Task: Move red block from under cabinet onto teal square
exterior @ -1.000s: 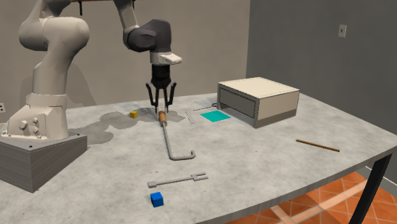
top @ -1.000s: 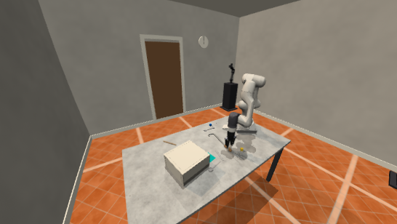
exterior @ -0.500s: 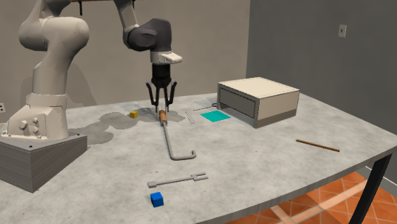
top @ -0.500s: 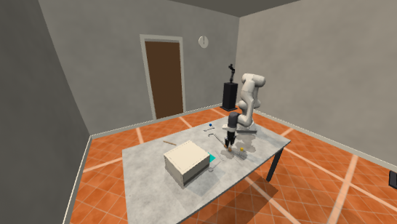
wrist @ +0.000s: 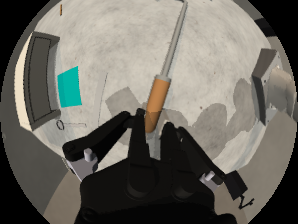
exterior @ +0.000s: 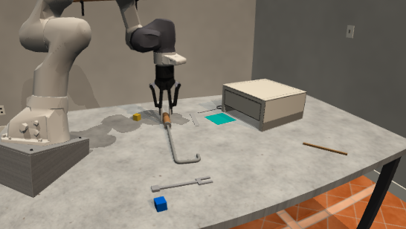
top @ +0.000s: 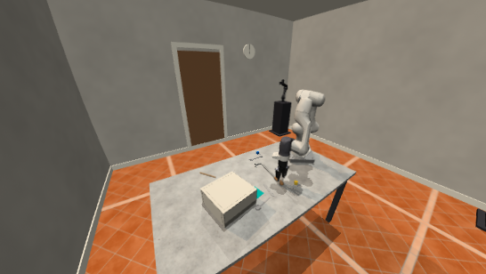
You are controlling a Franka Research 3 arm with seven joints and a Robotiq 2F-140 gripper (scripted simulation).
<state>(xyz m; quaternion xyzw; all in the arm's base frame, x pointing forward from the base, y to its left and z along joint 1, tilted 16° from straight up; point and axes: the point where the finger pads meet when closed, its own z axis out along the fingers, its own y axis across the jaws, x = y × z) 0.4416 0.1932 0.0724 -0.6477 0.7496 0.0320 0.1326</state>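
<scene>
My hand is 120 mm past the yellow cube, 70 mm to the right of it and 20 mm above it. Round my hand: hook tool: 160 mm to the right, 20 mm below, 20 mm ahead; then teal square: 240 mm ahead, 40 mm below, 20 mm to the right; then red block: 440 mm ahead, 20 mm to the right, 20 mm below.
</scene>
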